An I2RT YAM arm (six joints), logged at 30 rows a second.
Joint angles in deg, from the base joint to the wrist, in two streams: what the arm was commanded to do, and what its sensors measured. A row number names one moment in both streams.
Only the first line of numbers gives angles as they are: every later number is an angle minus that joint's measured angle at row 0.
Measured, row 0:
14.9, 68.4, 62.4, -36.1, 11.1, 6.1
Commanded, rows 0 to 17:
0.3, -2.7, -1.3, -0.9, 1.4, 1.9
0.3, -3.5, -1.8, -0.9, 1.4, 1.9
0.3, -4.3, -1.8, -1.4, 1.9, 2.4
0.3, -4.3, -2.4, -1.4, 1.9, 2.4
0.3, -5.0, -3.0, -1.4, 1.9, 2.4
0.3, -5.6, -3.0, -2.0, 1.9, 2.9
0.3, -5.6, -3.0, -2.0, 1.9, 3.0
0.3, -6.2, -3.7, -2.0, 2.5, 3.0
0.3, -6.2, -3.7, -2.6, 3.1, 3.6
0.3, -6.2, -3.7, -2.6, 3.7, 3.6
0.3, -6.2, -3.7, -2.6, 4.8, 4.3
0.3, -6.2, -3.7, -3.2, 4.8, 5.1
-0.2, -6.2, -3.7, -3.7, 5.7, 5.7
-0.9, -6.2, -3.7, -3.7, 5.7, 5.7
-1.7, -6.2, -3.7, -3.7, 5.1, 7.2
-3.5, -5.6, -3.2, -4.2, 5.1, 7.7
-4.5, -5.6, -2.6, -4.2, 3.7, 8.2
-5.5, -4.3, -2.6, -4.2, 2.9, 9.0
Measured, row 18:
-2.5, -5.2, -3.6, -3.6, 2.9, 5.0
